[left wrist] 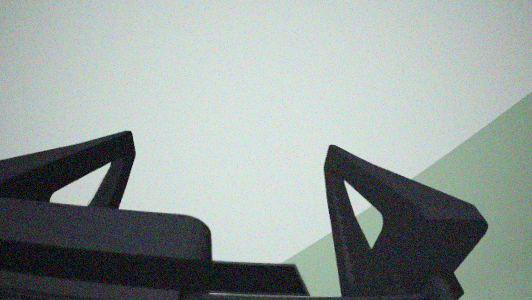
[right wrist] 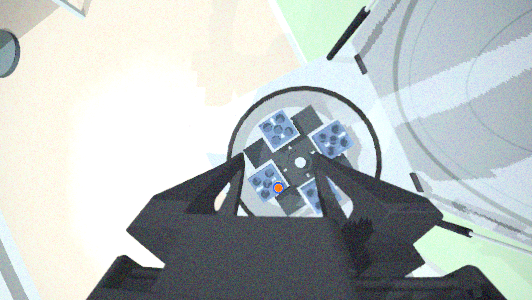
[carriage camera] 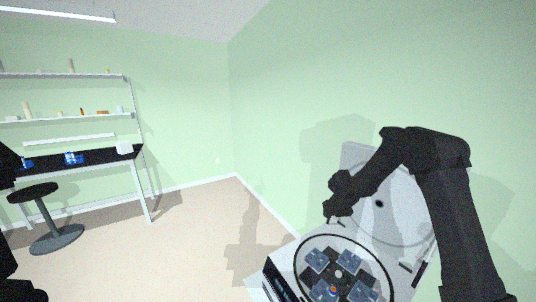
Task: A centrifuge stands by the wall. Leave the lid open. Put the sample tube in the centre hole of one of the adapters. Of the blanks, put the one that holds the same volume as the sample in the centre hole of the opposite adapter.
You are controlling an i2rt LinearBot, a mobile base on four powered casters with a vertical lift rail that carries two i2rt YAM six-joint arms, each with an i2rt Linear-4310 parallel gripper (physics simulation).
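Places are measured from the left arm's base along level axes (x down, y ahead, z right), in millimetres.
Where they show: left gripper, fingertip midpoint: (left wrist: 230, 149); right gripper, fingertip midpoint: (right wrist: 278, 158) (carriage camera: 330, 214).
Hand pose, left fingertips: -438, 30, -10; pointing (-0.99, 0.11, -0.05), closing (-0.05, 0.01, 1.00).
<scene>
Each offset is from my left fingertips to the top centre of the thing, as dx, dy, dz. Level surfaces: height alone.
The centrifuge (carriage camera: 297, 245) (right wrist: 320, 75) has its lid {+251, +552, +945} (carriage camera: 407, 200) (right wrist: 450, 105) open. Several blue adapters sit around its hub. A tube {+823, +331, +642} (carriage camera: 333, 290) (right wrist: 278, 188) with an orange, blue-rimmed cap stands in an outer hole of one adapter {+850, +335, +606} (carriage camera: 317, 295) (right wrist: 256, 186), not the centre one. The opposite adapter {+851, +497, +811} (carriage camera: 349, 259) (right wrist: 334, 134) shows dark, empty holes. My right gripper (carriage camera: 336, 223) (right wrist: 278, 158) is partly open and empty above the bowl; one finger hides part of the lower right adapter {+851, +314, +789} (right wrist: 308, 189). My left gripper (left wrist: 230, 149) is open and empty, pointing at ceiling and wall. No cap label is readable.
At the left of the carriage view, a black bench {dx +549} (carriage camera: 100, 157) bears a blue rack with white, blue-capped tubes (carriage camera: 74, 158), another blue rack (carriage camera: 27, 163) and a white box (carriage camera: 124, 148). Shelves stand above it. A stool (carriage camera: 33, 191) stands before it. Green wall rises behind the lid.
</scene>
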